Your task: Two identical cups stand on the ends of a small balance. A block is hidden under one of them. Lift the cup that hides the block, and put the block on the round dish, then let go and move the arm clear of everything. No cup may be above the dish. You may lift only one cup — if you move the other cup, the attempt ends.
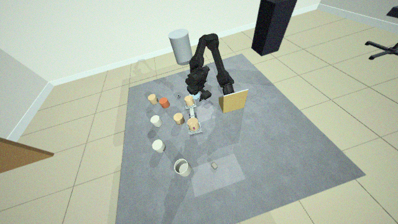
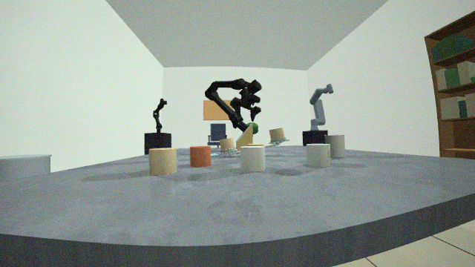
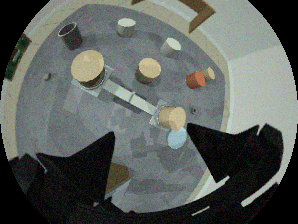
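The teal block lies 16 cm below my gripper tip, 10 cm to the right of it and 4 cm ahead of it. From my gripper tip the other things lie so: orange cup: 27 cm ahead, 21 cm to the right, 16 cm below; then pale blue round dish: 21 cm to the right, 19 cm below, 2 cm behind; then grey piece: 41 cm to the left, 19 cm below, 3 cm ahead.
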